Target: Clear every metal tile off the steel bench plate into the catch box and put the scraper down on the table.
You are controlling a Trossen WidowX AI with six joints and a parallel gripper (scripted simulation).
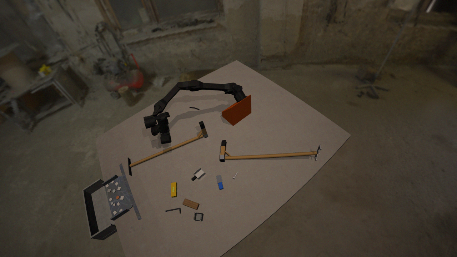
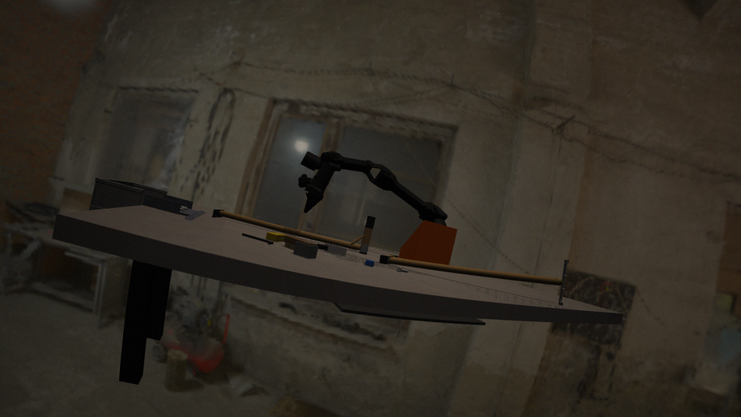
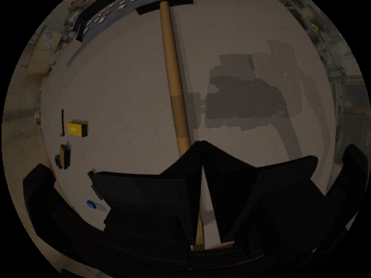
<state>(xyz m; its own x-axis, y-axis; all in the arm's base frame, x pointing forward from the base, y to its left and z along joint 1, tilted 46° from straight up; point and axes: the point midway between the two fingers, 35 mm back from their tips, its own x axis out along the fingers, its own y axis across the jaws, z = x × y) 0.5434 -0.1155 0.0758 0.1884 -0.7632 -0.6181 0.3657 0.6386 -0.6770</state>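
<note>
Now: gripper tip 4 cm short of the wooden-shafted scraper, 1 cm to the right of it and 4 cm above it. Also, from my gripper tip: wooden block 12 cm ahead, 42 cm to the left, 9 cm below; then yellow block 14 cm ahead, 29 cm to the left, 8 cm below; then blue piece 9 cm behind, 43 cm to the left, 9 cm below.
</note>
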